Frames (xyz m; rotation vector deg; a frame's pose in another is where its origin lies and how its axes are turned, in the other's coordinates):
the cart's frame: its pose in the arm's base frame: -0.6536 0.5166 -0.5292 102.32 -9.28 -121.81
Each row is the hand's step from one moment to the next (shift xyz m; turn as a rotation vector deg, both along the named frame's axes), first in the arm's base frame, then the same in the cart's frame.
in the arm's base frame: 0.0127 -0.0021 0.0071 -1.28 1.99 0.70
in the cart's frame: -0.0076 0.0067 -0.0106 -1.15 -1.88 1.10
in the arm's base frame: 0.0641 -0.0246 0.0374 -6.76 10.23 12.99
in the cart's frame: -0.0352 0.0472 -0.0515 -14.64 -6.78 7.66
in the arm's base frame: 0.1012 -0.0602 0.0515 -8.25 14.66 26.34
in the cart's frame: -0.0412 0.0920 -0.0797 -28.36 -7.02 11.10
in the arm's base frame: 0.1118 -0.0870 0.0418 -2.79 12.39 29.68
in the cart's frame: -0.0245 0.1159 -0.0882 -31.44 -2.79 6.77
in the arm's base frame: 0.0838 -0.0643 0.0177 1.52 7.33 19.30
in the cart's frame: -0.0060 0.0818 -0.0689 -20.66 -0.48 1.27
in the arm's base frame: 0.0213 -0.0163 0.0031 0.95 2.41 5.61
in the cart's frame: -0.0002 0.0203 -0.0178 -6.17 -0.30 -0.16
